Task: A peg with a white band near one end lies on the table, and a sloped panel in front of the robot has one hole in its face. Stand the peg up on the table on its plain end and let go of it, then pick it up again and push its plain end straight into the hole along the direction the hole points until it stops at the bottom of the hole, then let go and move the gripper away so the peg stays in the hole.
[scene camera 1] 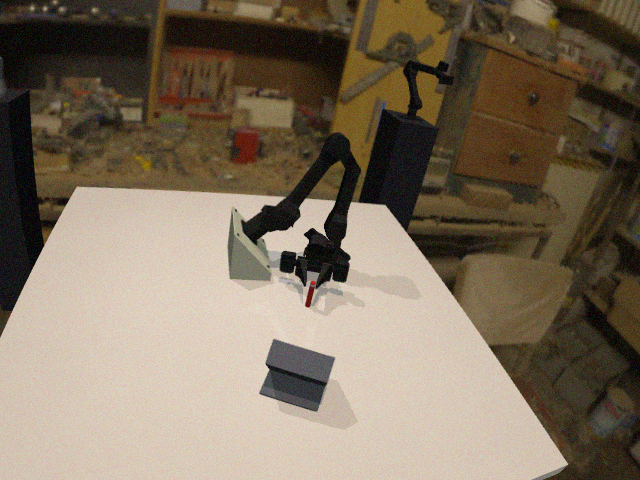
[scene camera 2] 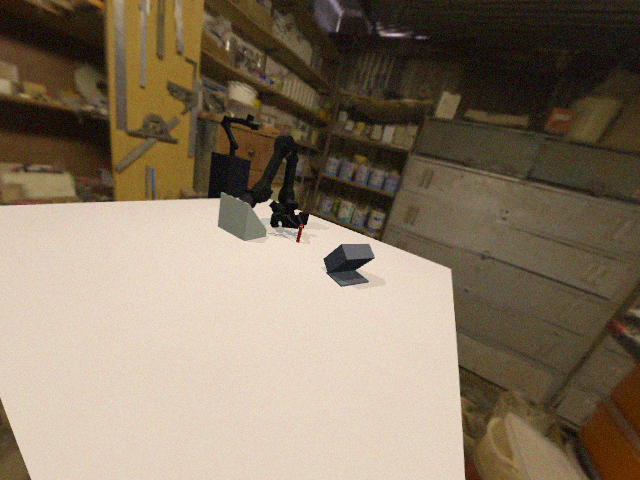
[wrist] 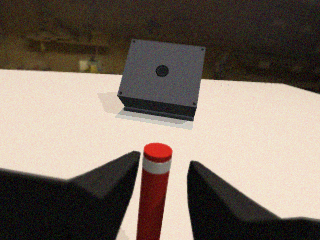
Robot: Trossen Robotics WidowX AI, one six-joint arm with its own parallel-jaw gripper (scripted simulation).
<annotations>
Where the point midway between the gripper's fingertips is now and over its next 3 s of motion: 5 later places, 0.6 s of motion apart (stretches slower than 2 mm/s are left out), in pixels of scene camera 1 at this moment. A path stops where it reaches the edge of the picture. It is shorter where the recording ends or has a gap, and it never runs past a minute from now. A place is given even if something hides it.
My gripper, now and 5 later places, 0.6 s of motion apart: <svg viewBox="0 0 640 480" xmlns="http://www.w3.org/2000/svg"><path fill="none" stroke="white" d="M310 286L321 255L318 240L304 256L299 264L313 269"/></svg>
</annotations>
